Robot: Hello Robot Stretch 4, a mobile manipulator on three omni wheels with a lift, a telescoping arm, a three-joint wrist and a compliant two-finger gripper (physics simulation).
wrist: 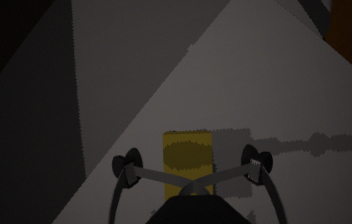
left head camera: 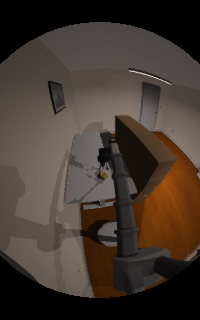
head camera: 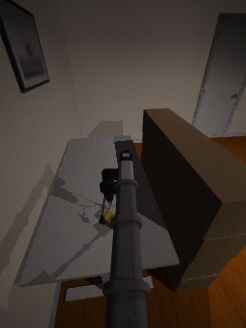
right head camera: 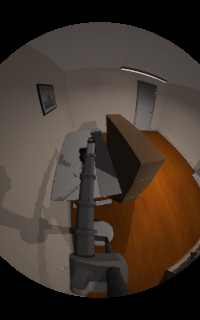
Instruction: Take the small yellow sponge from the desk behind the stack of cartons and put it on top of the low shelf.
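Pixels of known places: gripper, fingertip midpoint: (wrist: 191,159) (left head camera: 103,173) (head camera: 111,215); robot's base at its link origin: (left head camera: 111,233) (right head camera: 99,232).
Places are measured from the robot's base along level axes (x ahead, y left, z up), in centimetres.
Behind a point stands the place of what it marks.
The small yellow sponge (head camera: 109,217) @(y 10.0, x 66.1, z 73.7 cm) (left head camera: 103,176) @(y 8.5, x 63.3, z 73.3 cm) (wrist: 187,155) @(y 8.4, x 65.5, z 73.7 cm) lies on the grey desk (head camera: 90,155) @(y 37.1, x 144.1, z 69.3 cm) (left head camera: 86,145) @(y 35.6, x 130.4, z 69.2 cm) (right head camera: 61,185) @(y 39.8, x 52.3, z 69.3 cm) (wrist: 280,85) @(y 11.1, x 48.7, z 69.2 cm). My gripper (head camera: 106,218) (left head camera: 103,171) @(y 8.7, x 65.2, z 76.4 cm) (wrist: 191,159) @(y 8.7, x 65.2, z 76.4 cm) is open above the sponge. In the wrist view the sponge shows between the two spread fingertips, with space on both sides, and its near end is hidden by the gripper body. A finger's shadow falls across the sponge. The stack of cartons (head camera: 195,165) @(y -36.7, x 75.6, z 105.3 cm) (left head camera: 145,155) @(y -35.3, x 68.6, z 96.9 cm) (right head camera: 132,155) @(y -35.9, x 64.4, z 100.6 cm) stands along the desk's right side. In the right head view the arm hides the sponge.
A pale wooden structure (right head camera: 185,261), possibly the low shelf, partly shows at the lower right. A round pale disc (left head camera: 107,234) @(y 5.8, x -0.6, z 18.7 cm) (right head camera: 104,232) @(y -8.1, x 0.6, z 18.7 cm) is low in front of the desk. A wall with a framed picture (head camera: 30,52) @(y 64.9, x 136.3, z 156.7 cm) is on the left. A door (head camera: 220,80) @(y -176.5, x 332.1, z 116.5 cm) is at the back right.
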